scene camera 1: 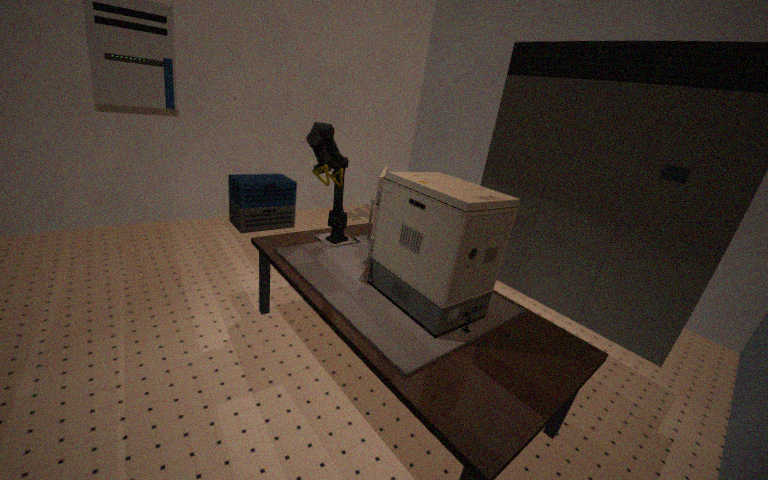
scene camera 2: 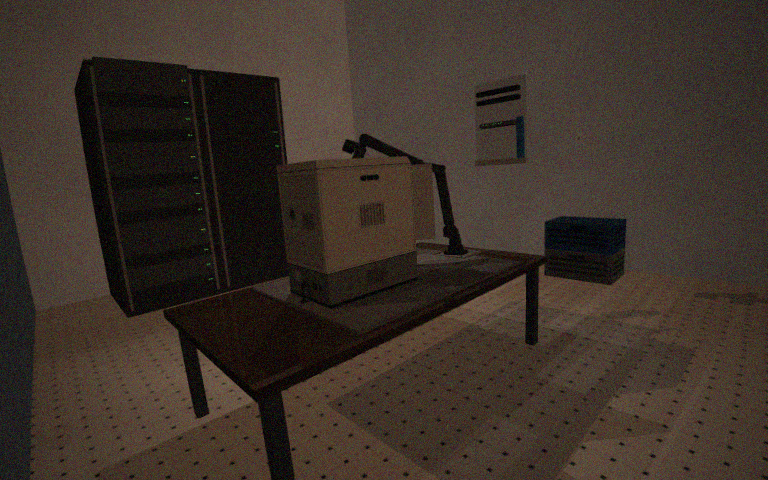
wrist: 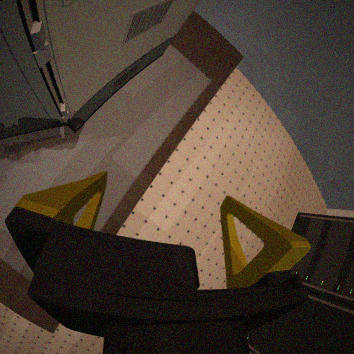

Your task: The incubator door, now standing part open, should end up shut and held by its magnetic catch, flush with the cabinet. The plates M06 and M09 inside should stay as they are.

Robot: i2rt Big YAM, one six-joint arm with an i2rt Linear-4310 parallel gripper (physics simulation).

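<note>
The incubator cabinet is a cream box on a grey base. Its door stands part open, a cream panel jutting past the cabinet's front toward the arm in scene camera 2. In scene camera 1 a thin edge of it shows at the cabinet's left. The wrist view shows a dark front area with pale fittings at upper left; I cannot tell door from opening there. Plates M06 and M09 do not show. My gripper is open and empty, pointing down, apart from the cabinet, around its top height in front of it.
The cabinet stands on a grey mat on a brown table. The arm's base is at the table's far end. Blue and grey crates stand on the floor beyond. Dark racks stand behind.
</note>
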